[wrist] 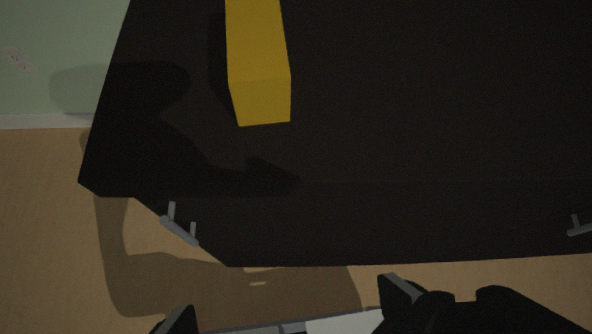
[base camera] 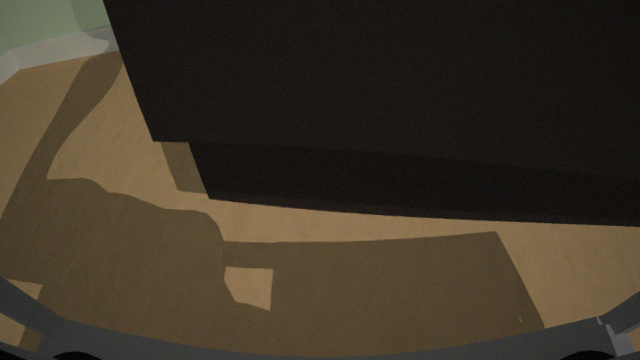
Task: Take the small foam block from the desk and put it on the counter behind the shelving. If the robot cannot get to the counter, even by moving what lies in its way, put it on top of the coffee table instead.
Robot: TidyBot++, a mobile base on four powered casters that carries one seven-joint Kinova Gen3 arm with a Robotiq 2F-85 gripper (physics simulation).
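Places are measured from the arm's base along level axes (x up, y back, z right), in metres.
Where they show: gripper, between the fingertips: [wrist: 289, 311].
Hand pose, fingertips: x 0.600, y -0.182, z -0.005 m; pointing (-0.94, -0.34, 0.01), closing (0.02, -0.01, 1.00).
Observation:
Each offset is from my fingertips to the top centre of the thing. "spot": to the spot under its first point. Level surfaces: height alone.
The yellow foam block @[dy -0.197, dx -0.027, dz +0.000 m] [wrist: 259, 60] lies on the dark top of the desk @[dx -0.087 m] [wrist: 425, 100] in the wrist view, near the desk's left side; its far end is cut off by the top of the view. The desk's dark front @[spot: dy -0.115, dx -0.787, dz +0.037 m] [base camera: 375, 90] fills much of the base camera view. My gripper [wrist: 289, 311] is open and empty at the bottom of the wrist view, with its fingers wide apart. It is on the near side of the block, apart from it, over the desk's front edge. The counter, the shelving and the coffee table do not show.
Two metal handles [wrist: 179, 231] [wrist: 581, 230] stick out from the desk's front. A green wall [base camera: 45, 22] [wrist: 55, 30] with a pale baseboard @[spot: dy -0.820, dx -0.947, dz -0.915 m] [base camera: 60, 48] [wrist: 45, 120] stands at the left. Wooden floor @[dx -0.996 m] [base camera: 310, 220] [wrist: 40, 200] runs between my base's rim [base camera: 320, 347] and the desk.

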